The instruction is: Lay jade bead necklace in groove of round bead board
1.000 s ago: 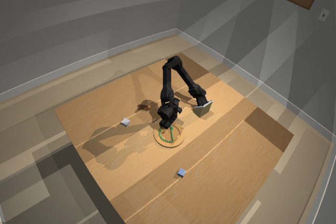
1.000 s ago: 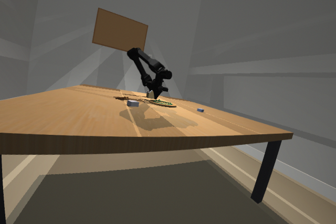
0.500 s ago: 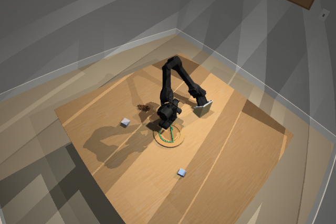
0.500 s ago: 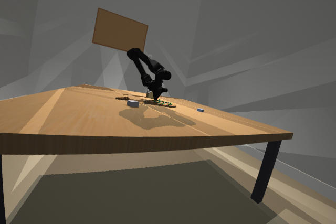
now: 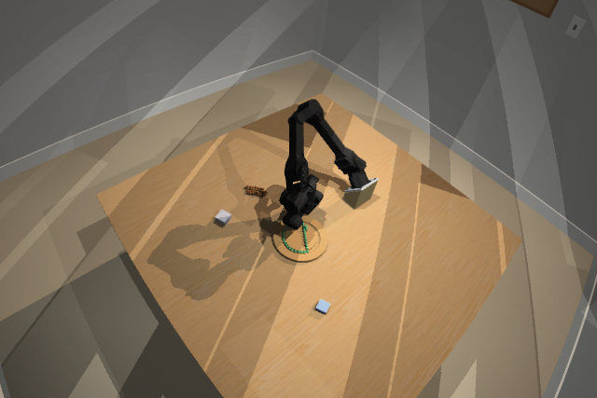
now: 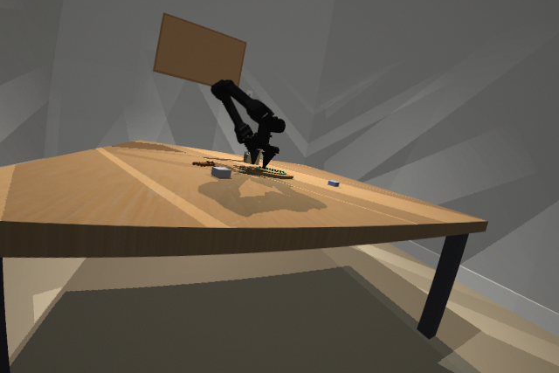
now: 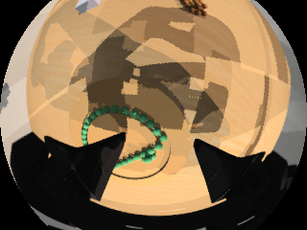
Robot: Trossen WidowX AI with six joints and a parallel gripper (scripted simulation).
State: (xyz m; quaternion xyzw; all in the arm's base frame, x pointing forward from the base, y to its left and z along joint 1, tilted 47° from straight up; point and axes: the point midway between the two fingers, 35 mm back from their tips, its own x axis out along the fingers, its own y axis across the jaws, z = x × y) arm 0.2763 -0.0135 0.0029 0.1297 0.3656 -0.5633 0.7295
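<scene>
The round wooden bead board is 5 cm to the left of my gripper tip, 4 cm ahead of it and 1 cm below it. The rest, counted from my gripper tip: blue block: 31 cm to the left, 13 cm ahead, 1 cm below; then pale grey block: 24 cm ahead, 16 cm to the right, 1 cm below.
</scene>
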